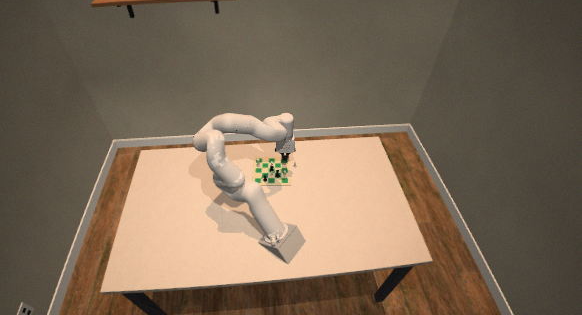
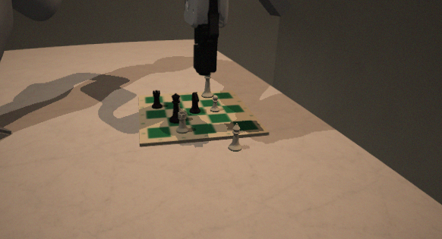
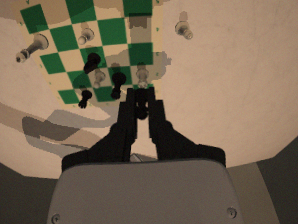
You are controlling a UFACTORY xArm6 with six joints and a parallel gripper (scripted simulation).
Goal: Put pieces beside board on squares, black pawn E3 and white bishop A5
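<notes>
My hand is 11 cm above the black bishop, 7 cm to the right of it and 1 cm short of it. The rest, counted from my hand: black rook 12 cm to the left, 11 cm below, 6 cm behind; black pawn 1 cm below; chessboard 13 cm below, 8 cm to the left, 1 cm ahead.
</notes>
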